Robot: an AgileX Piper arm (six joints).
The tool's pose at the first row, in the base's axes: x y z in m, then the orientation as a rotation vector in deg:
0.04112, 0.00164, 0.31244, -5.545, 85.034, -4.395
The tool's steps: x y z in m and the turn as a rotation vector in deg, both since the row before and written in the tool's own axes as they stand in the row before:
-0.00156, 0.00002, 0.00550, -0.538, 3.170, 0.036
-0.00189, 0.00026, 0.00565, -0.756, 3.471, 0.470
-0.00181, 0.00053, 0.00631, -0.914, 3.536, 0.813
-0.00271, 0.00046, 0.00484, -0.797, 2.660, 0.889
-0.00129, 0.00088, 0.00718, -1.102, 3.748, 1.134
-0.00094, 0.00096, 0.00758, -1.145, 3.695, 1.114
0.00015, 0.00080, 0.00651, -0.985, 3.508, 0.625
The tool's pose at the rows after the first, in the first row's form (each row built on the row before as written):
0.04647, 0.00193, 0.31444, -5.872, 88.228, -4.149
0.05206, 0.00252, 0.31645, -6.031, 91.750, -3.399
0.05840, 0.00341, 0.31798, -6.034, 95.355, -2.241
0.06344, 0.00430, 0.32016, -5.884, 98.078, -1.052
0.07067, 0.00562, 0.32034, -5.751, 101.899, 0.546
0.07819, 0.00710, 0.31963, -5.659, 105.655, 2.204
0.08432, 0.00840, 0.31769, -5.896, 109.188, 3.409

